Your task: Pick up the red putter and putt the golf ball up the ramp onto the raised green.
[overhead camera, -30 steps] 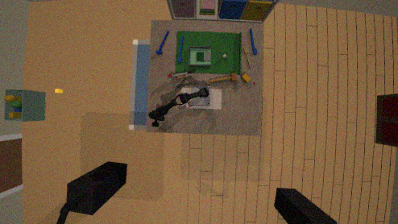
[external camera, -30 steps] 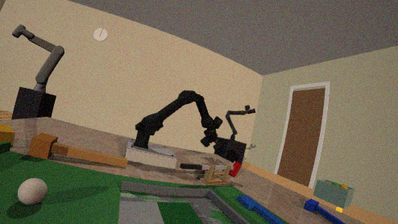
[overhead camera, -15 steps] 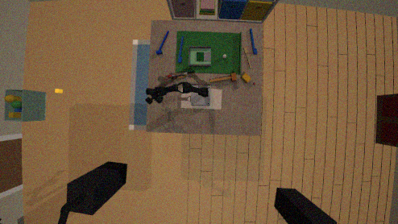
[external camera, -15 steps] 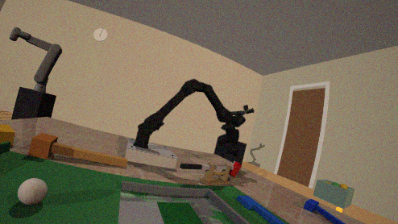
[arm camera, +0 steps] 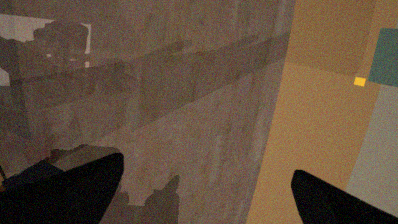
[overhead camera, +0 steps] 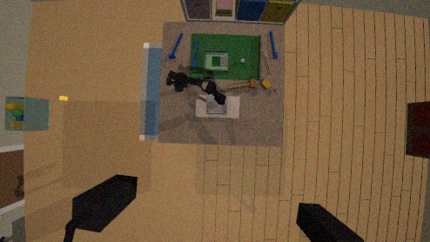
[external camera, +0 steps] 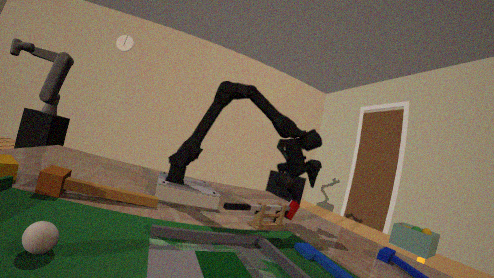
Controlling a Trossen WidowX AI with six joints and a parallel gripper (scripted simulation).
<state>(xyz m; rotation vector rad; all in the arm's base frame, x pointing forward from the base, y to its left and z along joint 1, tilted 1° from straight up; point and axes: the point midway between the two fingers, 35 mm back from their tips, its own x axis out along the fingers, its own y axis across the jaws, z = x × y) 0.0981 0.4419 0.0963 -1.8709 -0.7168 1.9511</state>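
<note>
Right now my gripper tip is 18 cm to the left of the red putter, 8 cm short of it and 6 cm above it. The rest, counted from my gripper tip: small wooden stand (17 cm to the right, 8 cm below, 8 cm ahead); then white golf ball (63 cm to the right, 35 cm ahead, 9 cm below); then yellow block (90 cm to the right, 13 cm ahead, 9 cm below).
</note>
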